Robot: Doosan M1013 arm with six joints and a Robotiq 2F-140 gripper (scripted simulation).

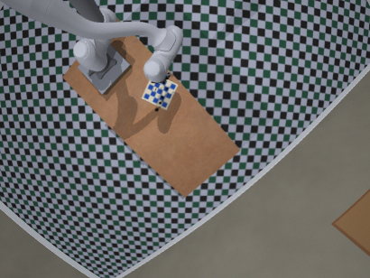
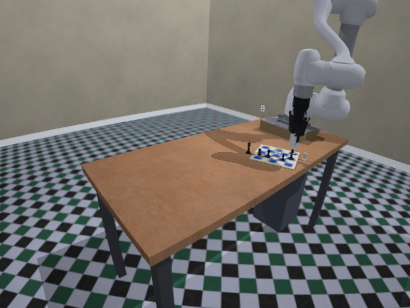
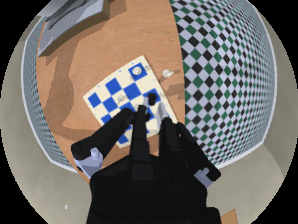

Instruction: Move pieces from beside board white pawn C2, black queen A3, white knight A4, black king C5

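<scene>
Right now the white knight is 6 cm behind my hand, 5 cm to the left of it and 9 cm below it. From my hand the other things lie so: black chess piece (12 cm ahead, 18 cm to the right, 7 cm below); blue-and-white chessboard (3 cm ahead, 7 cm to the right, 10 cm below); small white piece (1 cm behind, 9 cm to the right, 8 cm below).
</scene>
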